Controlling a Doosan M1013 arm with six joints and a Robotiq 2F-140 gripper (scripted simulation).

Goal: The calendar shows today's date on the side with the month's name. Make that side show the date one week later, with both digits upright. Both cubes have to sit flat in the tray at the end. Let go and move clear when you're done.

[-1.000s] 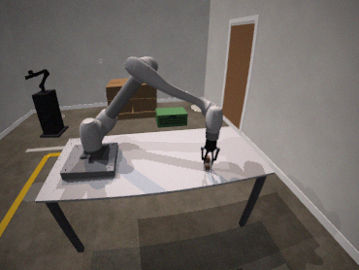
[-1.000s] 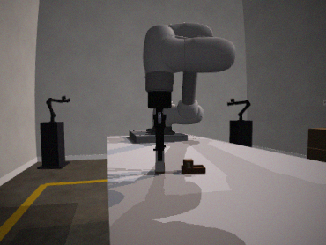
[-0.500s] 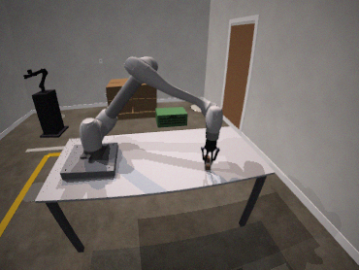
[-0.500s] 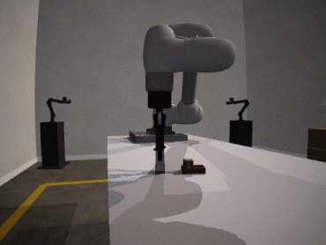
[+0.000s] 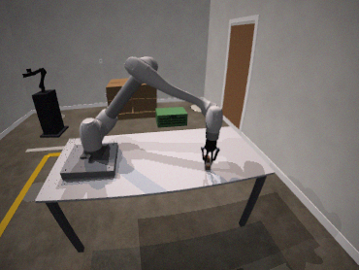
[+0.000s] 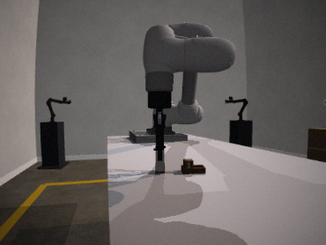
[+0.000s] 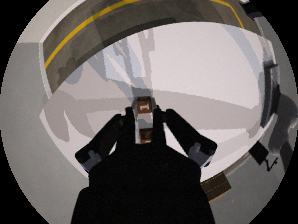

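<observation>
Right now my hand is 11 cm to the right of the brown tray, 3 cm above it and 2 cm short of it.
</observation>
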